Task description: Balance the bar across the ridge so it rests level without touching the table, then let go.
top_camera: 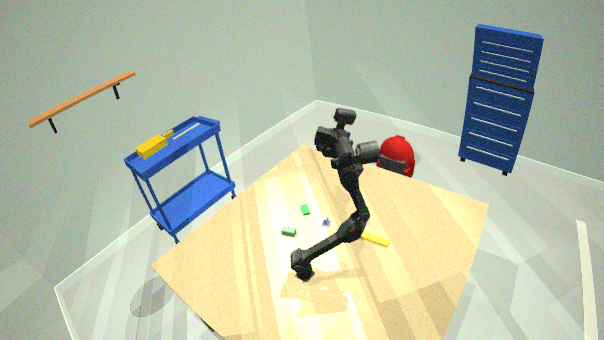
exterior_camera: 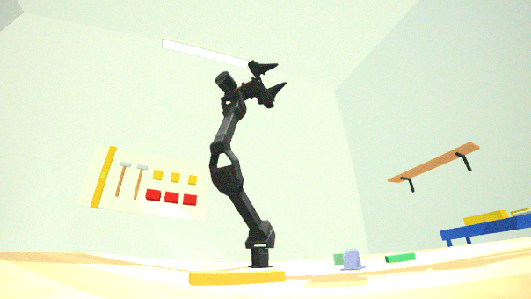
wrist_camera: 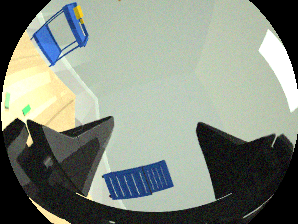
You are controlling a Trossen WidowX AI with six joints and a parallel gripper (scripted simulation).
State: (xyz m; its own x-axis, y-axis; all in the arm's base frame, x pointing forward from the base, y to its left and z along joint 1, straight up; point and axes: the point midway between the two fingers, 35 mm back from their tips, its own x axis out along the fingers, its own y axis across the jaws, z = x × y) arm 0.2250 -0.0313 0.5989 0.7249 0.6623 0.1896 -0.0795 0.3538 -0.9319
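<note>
Right now my gripper tip is 600 mm above the yellow bar, 150 mm to the left of it and 70 mm short of it.
</note>
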